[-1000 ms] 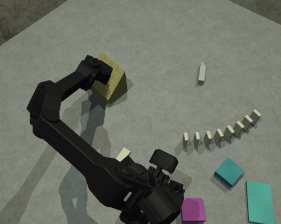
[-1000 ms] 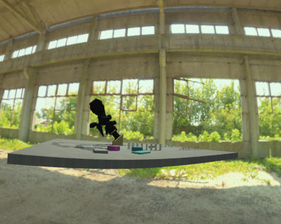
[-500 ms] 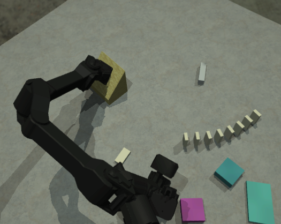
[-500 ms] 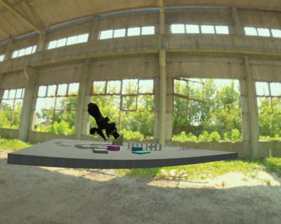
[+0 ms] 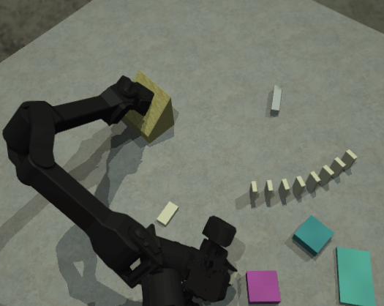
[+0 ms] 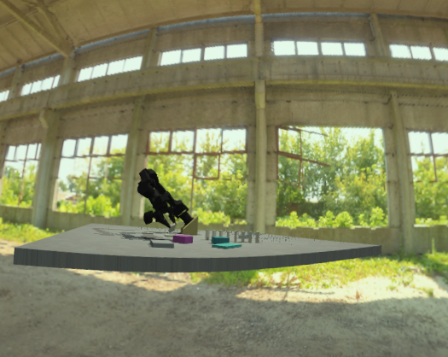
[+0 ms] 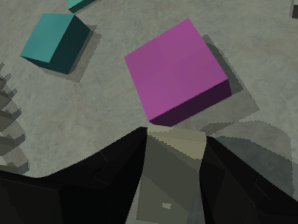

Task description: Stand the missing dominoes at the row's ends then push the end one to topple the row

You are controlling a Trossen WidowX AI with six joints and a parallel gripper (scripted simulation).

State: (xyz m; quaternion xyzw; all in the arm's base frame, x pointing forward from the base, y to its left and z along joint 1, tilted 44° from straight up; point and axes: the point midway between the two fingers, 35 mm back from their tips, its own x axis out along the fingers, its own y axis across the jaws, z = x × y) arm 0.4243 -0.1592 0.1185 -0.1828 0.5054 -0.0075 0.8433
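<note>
Right now the magenta block is 5 cm ahead of my gripper tip, 3 cm to the left of it and 5 cm below it. Also, from my gripper tip: grey slab: 18 cm ahead, 7 cm to the right, 6 cm below; then flat teal slab: 18 cm ahead, 18 cm to the left, 6 cm below; then teal block: 7 cm ahead, 19 cm to the left, 5 cm below.
</note>
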